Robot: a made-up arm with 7 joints.
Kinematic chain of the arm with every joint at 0, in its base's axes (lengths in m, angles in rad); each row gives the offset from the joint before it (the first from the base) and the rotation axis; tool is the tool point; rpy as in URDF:
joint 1: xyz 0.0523 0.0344 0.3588 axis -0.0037 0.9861 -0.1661
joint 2: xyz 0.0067 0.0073 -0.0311 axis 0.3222 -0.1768 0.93
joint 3: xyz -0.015 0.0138 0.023 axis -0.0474 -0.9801 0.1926
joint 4: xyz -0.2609 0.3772 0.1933 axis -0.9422 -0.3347 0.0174
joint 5: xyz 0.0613 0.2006 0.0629 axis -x
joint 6: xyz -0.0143 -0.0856 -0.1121 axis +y
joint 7: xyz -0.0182 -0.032 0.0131 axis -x
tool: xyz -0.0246 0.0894 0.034 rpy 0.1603 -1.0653 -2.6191
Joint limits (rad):
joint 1: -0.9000..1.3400
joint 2: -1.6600..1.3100
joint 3: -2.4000..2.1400
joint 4: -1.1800..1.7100
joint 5: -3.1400..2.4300
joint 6: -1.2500..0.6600
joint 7: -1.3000..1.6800
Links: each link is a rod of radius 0.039 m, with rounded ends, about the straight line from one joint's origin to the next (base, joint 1, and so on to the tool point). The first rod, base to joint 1, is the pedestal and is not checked.
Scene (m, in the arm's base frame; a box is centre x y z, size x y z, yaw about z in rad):
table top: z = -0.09
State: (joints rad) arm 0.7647 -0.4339 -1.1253 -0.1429 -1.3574 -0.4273 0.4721
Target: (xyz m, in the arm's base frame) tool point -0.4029 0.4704 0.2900
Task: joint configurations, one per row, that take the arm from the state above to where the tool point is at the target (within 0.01 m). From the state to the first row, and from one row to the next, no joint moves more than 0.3 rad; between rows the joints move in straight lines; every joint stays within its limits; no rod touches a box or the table.
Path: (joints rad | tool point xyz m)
1: 0.4684 -0.2069 -0.9569 0.0885 -1.2644 -0.4328 0.5128 | 0.4221 0.7146 0.4246
2: 0.1720 0.0200 -0.7886 0.3199 -1.1715 -0.4382 0.5535 | 0.0777 0.7433 0.5765
3: -0.1243 0.2470 -0.6202 0.5513 -1.0785 -0.4437 0.5942 | -0.2453 0.6438 0.5046
4: -0.4206 0.4740 -0.4518 0.7827 -0.9855 -0.4491 0.6349 | -0.4029 0.4704 0.2900

